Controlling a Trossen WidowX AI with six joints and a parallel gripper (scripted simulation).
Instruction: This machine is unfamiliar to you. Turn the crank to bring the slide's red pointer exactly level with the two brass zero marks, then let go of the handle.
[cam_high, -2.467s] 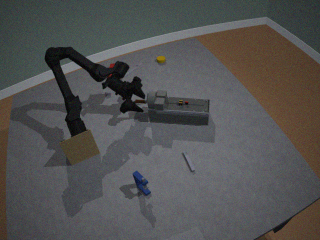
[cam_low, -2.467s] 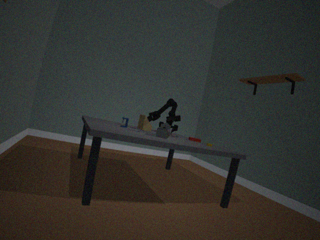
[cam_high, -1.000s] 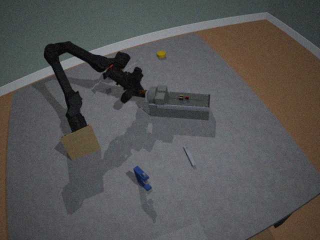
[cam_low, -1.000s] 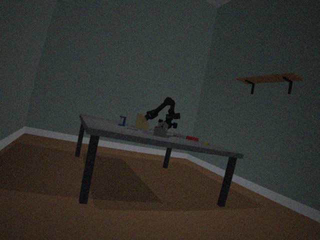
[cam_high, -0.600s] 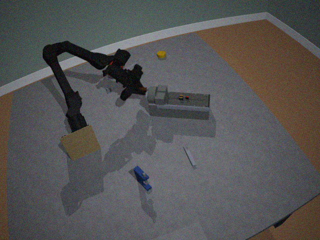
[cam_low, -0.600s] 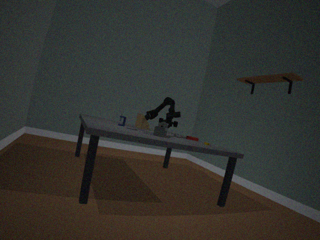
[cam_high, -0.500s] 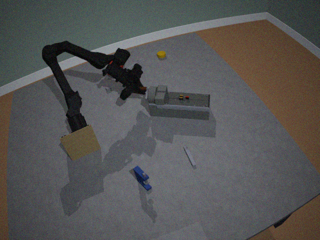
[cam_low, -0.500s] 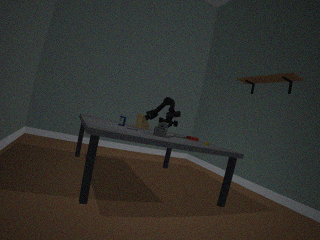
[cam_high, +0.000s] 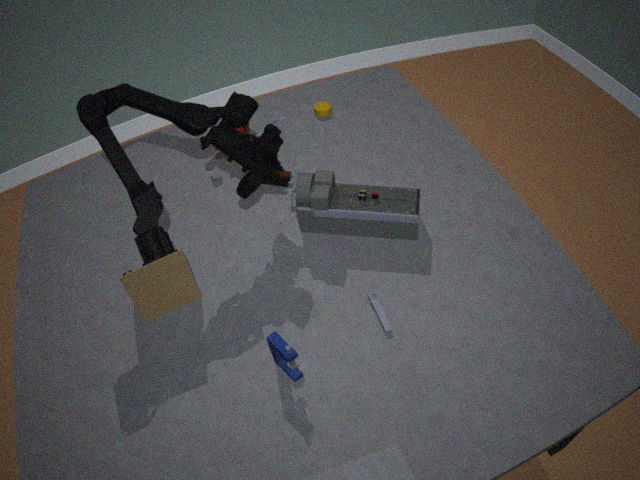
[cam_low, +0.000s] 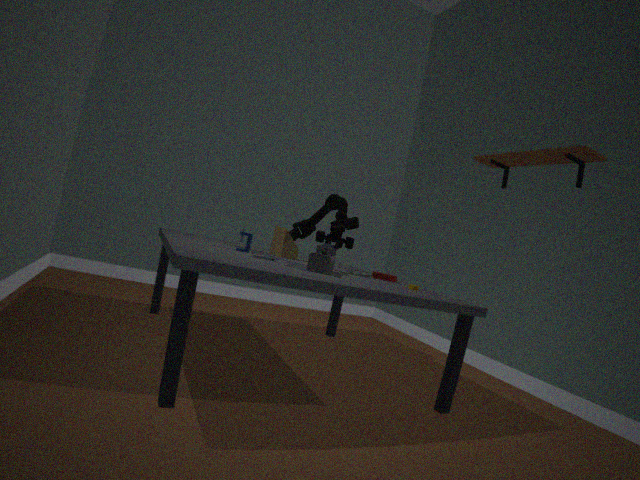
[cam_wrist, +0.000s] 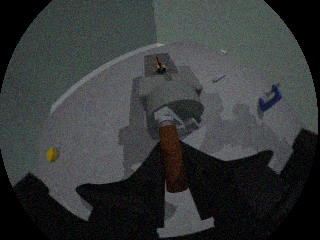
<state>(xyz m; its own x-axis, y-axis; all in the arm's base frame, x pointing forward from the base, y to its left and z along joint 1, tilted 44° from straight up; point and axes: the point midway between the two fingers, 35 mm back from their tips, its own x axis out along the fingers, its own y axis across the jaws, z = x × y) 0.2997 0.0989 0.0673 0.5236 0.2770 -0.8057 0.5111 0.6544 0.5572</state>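
Now: gripper tip 160 mm short of the red pointer, 110 mm to the left of it and 10 mm above it. Round my gripper tip: grey bar: 60 mm ahead, 340 mm to the right, 80 mm below; brown crank handle: 10 mm behind, 10 mm to the left, 30 mm above; small grey block: 140 mm behind, 210 mm to the left, 80 mm below.
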